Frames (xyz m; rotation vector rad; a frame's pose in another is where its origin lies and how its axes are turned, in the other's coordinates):
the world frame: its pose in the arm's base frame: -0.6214 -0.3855 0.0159 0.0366 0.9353 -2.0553
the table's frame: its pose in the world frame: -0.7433 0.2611 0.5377 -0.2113 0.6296 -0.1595
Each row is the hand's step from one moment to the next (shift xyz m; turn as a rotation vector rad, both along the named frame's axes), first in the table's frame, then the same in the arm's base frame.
Working: the table's frame: its pose in the arm's base frame: 0.1957 -0.3014 0.5008 0.5360 1.5760 -2.1120

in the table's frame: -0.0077 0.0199 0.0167 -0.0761 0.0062 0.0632
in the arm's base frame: 0.0169 -0.0200 -0.0069 0.0636 -0.0530 0.0544
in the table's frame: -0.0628 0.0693 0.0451 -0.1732 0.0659 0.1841
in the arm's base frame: 0.0891 -0.0528 -0.0075 0.1724 -0.1722 0.0941
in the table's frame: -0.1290 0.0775 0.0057 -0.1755 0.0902 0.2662
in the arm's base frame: 0.1499 -0.0090 0.0120 0.1846 -0.2569 0.0986
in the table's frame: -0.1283 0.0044 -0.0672 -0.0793 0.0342 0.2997
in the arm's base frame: 0.1110 0.0791 0.0493 0.0723 -0.2869 0.0985
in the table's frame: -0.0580 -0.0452 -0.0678 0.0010 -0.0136 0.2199
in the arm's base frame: 0.0250 0.0834 0.0492 -0.0176 -0.2082 0.0700
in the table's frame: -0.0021 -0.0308 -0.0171 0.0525 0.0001 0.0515
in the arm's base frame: -0.0150 0.0243 0.0208 -0.0453 -0.0559 -0.0151
